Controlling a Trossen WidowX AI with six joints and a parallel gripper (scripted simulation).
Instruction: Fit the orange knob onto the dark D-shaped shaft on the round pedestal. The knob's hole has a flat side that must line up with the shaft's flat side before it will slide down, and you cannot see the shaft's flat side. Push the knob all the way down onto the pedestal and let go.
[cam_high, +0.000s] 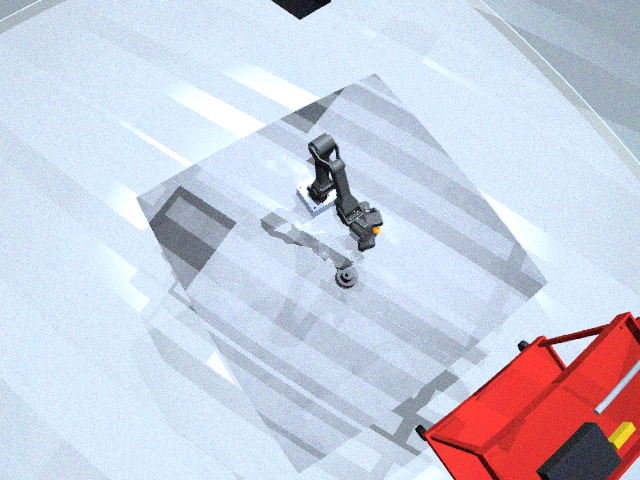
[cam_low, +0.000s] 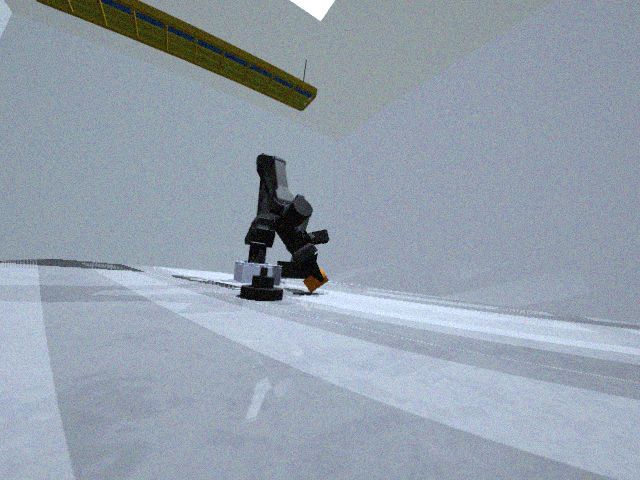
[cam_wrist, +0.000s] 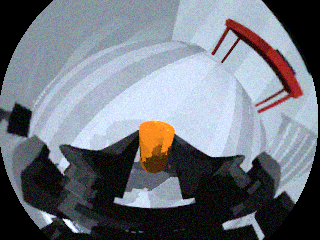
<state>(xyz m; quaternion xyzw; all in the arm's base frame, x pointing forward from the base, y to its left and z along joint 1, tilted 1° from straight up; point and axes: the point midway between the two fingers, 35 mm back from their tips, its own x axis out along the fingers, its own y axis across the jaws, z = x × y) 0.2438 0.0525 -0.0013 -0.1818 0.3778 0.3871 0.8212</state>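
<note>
My gripper tip is now 10 mm past the orange knob and 10 mm to the left of it. The rest, counted from my gripper tip: dark pedestal (50 mm ahead, 210 mm to the right, 10 mm below).
</note>
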